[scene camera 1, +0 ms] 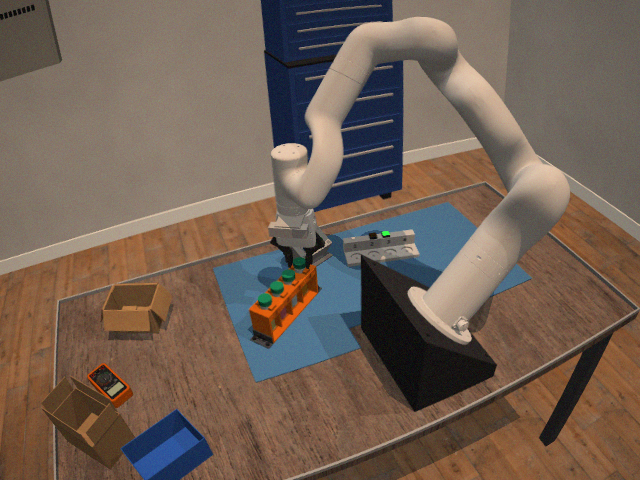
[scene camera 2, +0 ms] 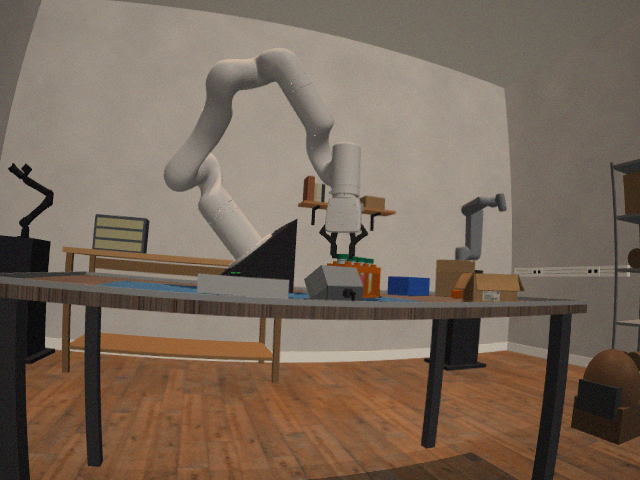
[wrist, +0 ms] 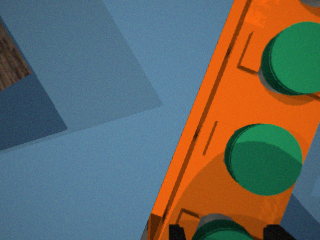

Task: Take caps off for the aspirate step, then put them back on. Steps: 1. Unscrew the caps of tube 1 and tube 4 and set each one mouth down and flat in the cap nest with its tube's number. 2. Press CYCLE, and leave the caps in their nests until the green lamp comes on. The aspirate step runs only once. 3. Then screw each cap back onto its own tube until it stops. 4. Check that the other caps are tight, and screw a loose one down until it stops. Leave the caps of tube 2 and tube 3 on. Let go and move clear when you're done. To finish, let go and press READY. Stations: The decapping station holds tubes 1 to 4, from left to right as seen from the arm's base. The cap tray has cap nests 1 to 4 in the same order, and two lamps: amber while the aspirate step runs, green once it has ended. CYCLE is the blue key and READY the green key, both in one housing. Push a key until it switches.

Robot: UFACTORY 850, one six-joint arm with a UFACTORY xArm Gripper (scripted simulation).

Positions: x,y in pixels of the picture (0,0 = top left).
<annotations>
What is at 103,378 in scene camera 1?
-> A multimeter.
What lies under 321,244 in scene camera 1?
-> My gripper.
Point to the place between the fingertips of my gripper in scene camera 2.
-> At 342,258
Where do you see a blue bin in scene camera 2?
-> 412,286
</annotations>
